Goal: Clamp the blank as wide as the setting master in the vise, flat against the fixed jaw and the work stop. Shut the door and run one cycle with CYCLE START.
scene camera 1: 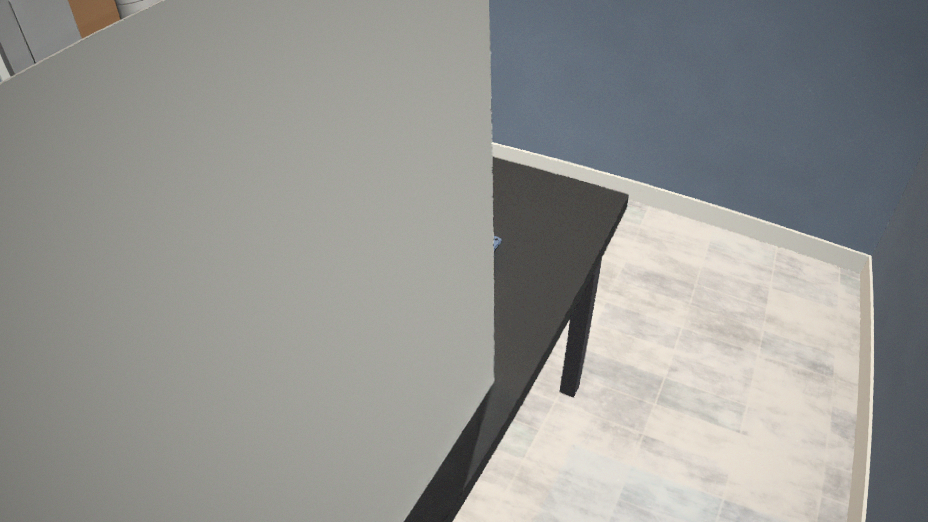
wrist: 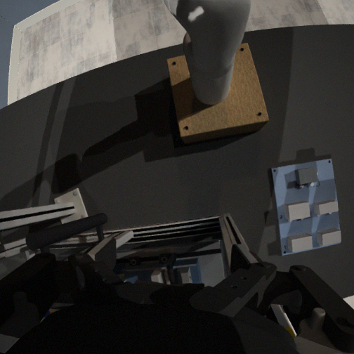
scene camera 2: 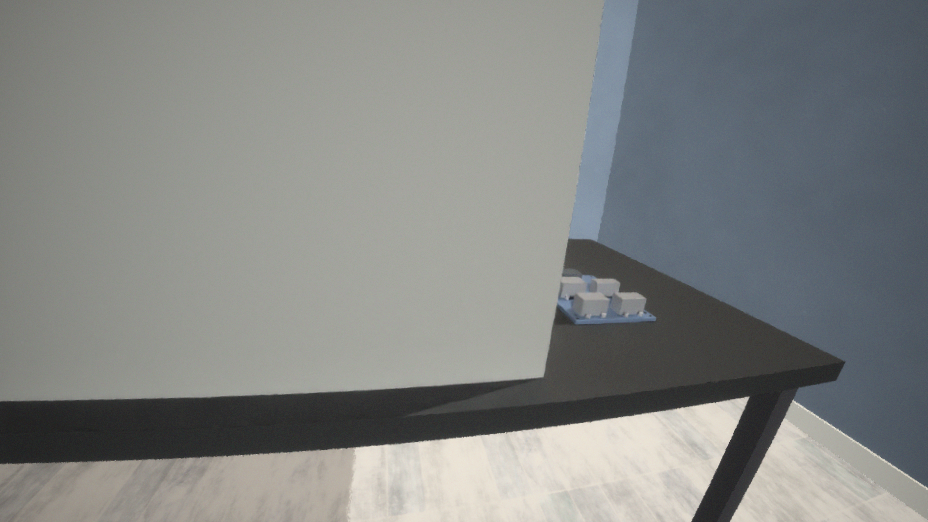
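Observation:
My gripper (wrist: 172, 254) is open and empty above the machine's opening in the wrist view; scene panels hide it. A dark door handle bar (wrist: 67, 231) lies left of the fingers. Inside the machine, blue vise parts (wrist: 201, 270) and pale blocks (wrist: 157, 276) (wrist: 185, 275) show partly behind the gripper; which is a blank or jaw, and its seating, I cannot tell. A blue tray (wrist: 287, 189) (scene camera 2: 613, 320) stands right of the machine, bearing several pale grey blocks (wrist: 298, 211) (scene camera 2: 591, 303) and a darker grey block (wrist: 307, 175). CYCLE START does not show.
A large grey machine panel (scene camera 1: 259, 259) (scene camera 2: 292, 194) fills much of both scene views. The robot's brown base plate (wrist: 248, 95) stands on the black table (wrist: 210, 182) (scene camera 2: 700, 331) (scene camera 1: 551, 220). A small pale bracket (wrist: 75, 202) lies beyond the handle, near the left rail.

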